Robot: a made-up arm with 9 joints. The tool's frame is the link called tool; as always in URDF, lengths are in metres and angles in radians. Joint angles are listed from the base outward. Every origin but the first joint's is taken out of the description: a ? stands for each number. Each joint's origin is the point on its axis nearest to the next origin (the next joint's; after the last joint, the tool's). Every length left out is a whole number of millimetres.
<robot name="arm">
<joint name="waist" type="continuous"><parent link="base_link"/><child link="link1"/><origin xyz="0.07 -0.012 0.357" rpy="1.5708 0 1.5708"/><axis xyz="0 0 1"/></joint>
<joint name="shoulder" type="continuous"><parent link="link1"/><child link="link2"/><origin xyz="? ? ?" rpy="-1.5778 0.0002 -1.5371"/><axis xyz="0 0 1"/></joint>
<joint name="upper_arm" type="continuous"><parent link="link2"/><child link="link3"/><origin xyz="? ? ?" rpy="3.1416 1.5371 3.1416"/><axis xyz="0 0 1"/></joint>
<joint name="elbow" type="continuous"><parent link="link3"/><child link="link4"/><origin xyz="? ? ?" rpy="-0.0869 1.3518 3.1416"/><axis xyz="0 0 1"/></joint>
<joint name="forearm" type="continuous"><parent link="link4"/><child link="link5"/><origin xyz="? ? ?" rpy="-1.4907 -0.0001 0.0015"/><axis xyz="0 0 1"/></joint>
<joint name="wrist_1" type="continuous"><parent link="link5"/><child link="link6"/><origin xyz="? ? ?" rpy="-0.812 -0.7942 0.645"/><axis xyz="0 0 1"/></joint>
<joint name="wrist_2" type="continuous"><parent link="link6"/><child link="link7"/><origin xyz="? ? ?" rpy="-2.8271 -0.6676 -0.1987"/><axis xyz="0 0 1"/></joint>
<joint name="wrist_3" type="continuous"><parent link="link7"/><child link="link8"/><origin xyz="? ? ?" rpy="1.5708 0 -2.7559"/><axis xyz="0 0 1"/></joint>
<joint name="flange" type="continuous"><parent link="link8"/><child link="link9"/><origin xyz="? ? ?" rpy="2.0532 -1.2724 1.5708"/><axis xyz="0 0 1"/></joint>
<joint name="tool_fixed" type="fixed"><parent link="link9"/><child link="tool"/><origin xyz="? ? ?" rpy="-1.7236 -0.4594 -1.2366"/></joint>
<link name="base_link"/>
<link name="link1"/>
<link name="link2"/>
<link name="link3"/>
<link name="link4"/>
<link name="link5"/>
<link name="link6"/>
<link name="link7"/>
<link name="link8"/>
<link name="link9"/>
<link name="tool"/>
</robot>
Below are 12 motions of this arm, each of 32 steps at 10 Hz.
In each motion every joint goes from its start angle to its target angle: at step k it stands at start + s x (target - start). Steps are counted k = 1, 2, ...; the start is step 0. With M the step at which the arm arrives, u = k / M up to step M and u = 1 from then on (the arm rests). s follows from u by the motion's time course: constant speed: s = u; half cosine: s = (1 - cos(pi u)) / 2; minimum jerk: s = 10 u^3 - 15 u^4 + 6 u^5.
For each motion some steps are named. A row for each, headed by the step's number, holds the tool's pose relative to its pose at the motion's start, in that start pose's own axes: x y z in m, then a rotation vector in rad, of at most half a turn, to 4 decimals.
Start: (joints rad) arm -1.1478 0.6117 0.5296 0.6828 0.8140 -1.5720 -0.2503 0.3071 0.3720
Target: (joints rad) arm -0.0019 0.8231 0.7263 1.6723 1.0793 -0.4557 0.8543 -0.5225 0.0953
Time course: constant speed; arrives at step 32
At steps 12, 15, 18, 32:
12: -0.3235 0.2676 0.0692 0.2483 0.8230 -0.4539
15: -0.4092 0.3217 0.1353 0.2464 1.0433 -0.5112
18: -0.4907 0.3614 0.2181 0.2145 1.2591 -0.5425
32: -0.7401 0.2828 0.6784 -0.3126 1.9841 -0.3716

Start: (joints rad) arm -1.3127 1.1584 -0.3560 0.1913 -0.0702 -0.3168 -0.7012 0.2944 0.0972
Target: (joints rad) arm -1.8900 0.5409 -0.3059 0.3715 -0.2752 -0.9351 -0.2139 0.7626 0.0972
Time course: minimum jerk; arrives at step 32
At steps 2, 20, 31, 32:
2: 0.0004 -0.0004 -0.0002 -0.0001 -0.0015 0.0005
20: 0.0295 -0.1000 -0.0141 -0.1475 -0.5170 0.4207
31: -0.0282 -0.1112 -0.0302 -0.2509 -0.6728 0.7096
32: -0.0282 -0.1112 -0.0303 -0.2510 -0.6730 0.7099

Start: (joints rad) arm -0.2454 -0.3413 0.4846 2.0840 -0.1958 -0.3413 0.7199 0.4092 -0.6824
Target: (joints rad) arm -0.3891 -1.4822 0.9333 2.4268 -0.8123 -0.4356 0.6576 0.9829 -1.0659
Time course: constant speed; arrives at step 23
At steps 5, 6, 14, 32:
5: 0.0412 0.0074 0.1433 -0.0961 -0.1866 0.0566
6: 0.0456 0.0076 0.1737 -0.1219 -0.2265 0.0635
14: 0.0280 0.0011 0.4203 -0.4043 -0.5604 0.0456
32: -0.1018 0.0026 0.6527 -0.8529 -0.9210 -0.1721

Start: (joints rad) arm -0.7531 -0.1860 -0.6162 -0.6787 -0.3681 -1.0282 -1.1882 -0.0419 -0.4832
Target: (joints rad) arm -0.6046 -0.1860 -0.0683 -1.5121 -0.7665 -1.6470 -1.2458 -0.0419 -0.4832
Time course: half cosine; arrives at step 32
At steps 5, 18, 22, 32:
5: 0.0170 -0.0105 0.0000 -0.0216 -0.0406 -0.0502
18: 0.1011 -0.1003 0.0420 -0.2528 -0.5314 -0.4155
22: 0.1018 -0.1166 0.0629 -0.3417 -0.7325 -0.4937
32: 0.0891 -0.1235 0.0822 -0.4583 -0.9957 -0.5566

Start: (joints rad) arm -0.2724 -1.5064 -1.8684 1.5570 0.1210 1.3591 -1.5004 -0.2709 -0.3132
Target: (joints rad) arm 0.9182 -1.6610 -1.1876 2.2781 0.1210 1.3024 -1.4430 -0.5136 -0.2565
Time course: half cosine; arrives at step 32
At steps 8, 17, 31, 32:
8: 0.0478 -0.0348 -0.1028 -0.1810 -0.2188 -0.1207
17: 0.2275 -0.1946 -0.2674 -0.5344 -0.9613 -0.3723
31: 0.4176 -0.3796 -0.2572 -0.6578 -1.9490 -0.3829
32: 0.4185 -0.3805 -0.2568 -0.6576 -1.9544 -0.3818

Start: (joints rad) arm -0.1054 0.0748 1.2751 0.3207 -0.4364 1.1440 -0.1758 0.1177 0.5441
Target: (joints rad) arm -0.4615 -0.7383 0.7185 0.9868 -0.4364 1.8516 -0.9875 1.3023 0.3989
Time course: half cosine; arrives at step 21
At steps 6, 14, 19, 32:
6: -0.1168 -0.0106 -0.0399 -0.0669 0.2810 0.3214
14: -0.4387 -0.1111 0.0418 -0.0300 1.1984 1.1562
19: -0.5131 -0.1675 0.1483 0.0786 1.5847 1.4296
32: -0.5178 -0.1730 0.1602 0.0922 1.6227 1.4538

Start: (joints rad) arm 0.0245 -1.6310 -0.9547 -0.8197 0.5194 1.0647 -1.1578 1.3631 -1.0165
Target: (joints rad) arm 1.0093 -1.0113 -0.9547 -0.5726 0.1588 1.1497 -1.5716 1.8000 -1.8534
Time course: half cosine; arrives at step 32
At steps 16, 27, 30, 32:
16: 0.0669 0.2062 -0.4149 0.1190 0.8139 0.5839
27: -0.0524 0.5504 -0.5847 0.0933 1.1420 1.4086
30: -0.0726 0.5900 -0.5878 0.0791 1.1472 1.5110
32: -0.0766 0.5976 -0.5881 0.0761 1.1473 1.5309

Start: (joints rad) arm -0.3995 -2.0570 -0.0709 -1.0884 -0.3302 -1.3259 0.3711 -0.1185 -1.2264
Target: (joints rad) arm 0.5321 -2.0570 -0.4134 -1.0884 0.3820 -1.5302 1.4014 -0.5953 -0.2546
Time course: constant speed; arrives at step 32
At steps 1, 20, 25, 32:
1: -0.0050 0.0000 0.0186 0.0462 -0.0374 0.0279
20: -0.1510 -0.0540 0.3601 1.0417 -0.4355 0.4916
25: -0.1893 -0.0820 0.4376 1.3237 -0.4195 0.5733
32: -0.2312 -0.1229 0.5338 1.7070 -0.2991 0.6399

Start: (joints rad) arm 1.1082 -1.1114 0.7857 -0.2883 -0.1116 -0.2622 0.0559 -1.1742 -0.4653
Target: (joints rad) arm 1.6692 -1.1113 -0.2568 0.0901 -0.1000 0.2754 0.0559 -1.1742 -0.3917
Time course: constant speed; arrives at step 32
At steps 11, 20, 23, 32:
11: -0.0157 -0.1322 -0.0007 -0.1682 0.1100 -0.0226
20: -0.0284 -0.2386 0.0236 -0.3050 0.1835 -0.0321
23: -0.0323 -0.2725 0.0364 -0.3491 0.2049 -0.0337
32: -0.0427 -0.3668 0.0872 -0.4737 0.2606 -0.0351

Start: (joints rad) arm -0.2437 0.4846 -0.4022 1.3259 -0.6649 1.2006 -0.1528 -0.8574 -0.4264
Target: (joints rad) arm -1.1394 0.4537 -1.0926 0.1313 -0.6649 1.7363 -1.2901 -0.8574 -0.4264
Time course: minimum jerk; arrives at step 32
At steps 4, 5, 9, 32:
4: 0.0164 -0.0006 -0.0056 -0.0141 -0.0089 -0.0335
5: 0.0302 -0.0015 -0.0102 -0.0263 -0.0161 -0.0618
9: 0.1324 -0.0180 -0.0426 -0.1272 -0.0588 -0.2798
32: 0.4233 -0.2354 -0.0751 -1.1239 0.3008 -1.0538

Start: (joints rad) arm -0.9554 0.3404 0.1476 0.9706 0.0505 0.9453 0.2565 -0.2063 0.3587
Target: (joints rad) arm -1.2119 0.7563 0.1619 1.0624 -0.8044 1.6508 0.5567 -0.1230 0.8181
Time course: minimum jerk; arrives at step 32
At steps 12, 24, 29, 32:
12: 0.1795 -0.0241 -0.0198 0.0633 -0.3699 -0.1117
24: 0.4982 -0.0758 0.0992 0.3309 -1.1514 -0.3190
29: 0.5313 -0.0822 0.1291 0.3890 -1.2608 -0.3468
32: 0.5335 -0.0827 0.1313 0.3934 -1.2688 -0.3488

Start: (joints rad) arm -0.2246 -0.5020 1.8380 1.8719 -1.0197 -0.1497 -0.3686 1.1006 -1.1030
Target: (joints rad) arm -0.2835 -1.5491 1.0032 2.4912 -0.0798 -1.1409 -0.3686 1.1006 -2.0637
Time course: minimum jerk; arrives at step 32
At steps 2, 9, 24, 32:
2: -0.0014 -0.0010 0.0022 -0.0007 -0.0022 -0.0013
9: -0.1018 -0.0575 0.1231 -0.0493 -0.1296 -0.0967
24: -0.7039 -0.0813 0.2595 -0.2637 -0.3798 -0.8590
32: -0.7497 -0.0610 0.2397 -0.2632 -0.3550 -0.9617

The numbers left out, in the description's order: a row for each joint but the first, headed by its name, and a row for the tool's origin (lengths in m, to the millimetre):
shoulder: -0.325 -0.213 0
upper_arm: -0.057 0.013 0
elbow: 0.047 0.028 0
forearm: -0.009 0.125 0
wrist_1: -0.125 0.013 0
wrist_2: 0.243 0.009 0
wrist_3: 0.292 -0.114 0
flange: 0.05 0.106 0
tool: 0.01 -0.059 0

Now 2 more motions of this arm.
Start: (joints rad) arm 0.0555 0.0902 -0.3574 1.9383 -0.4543 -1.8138 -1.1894 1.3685 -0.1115
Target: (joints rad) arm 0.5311 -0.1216 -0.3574 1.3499 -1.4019 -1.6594 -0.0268 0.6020 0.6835
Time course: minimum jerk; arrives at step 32
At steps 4, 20, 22, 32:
4: 0.0060 -0.0052 -0.0009 -0.0104 -0.0181 -0.0180
20: 0.1631 -0.1092 -0.1613 -0.3099 -0.8252 -0.2606
22: 0.1646 -0.1171 -0.2062 -0.3000 -0.9108 -0.2459
32: 0.1498 -0.1359 -0.2994 -0.2434 -1.0486 -0.2269

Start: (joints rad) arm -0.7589 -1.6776 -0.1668 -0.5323 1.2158 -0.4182 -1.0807 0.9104 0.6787
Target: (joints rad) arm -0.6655 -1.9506 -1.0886 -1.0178 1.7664 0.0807 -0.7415 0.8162 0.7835
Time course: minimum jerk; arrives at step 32
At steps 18, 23, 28, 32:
18: -0.0679 0.3007 0.3755 0.9041 -0.1885 0.1244
23: -0.1842 0.3535 0.5575 1.2284 -0.2050 0.2719
28: -0.2624 0.3592 0.6422 1.3771 -0.1982 0.3684
32: -0.2734 0.3588 0.6527 1.3956 -0.1966 0.3821

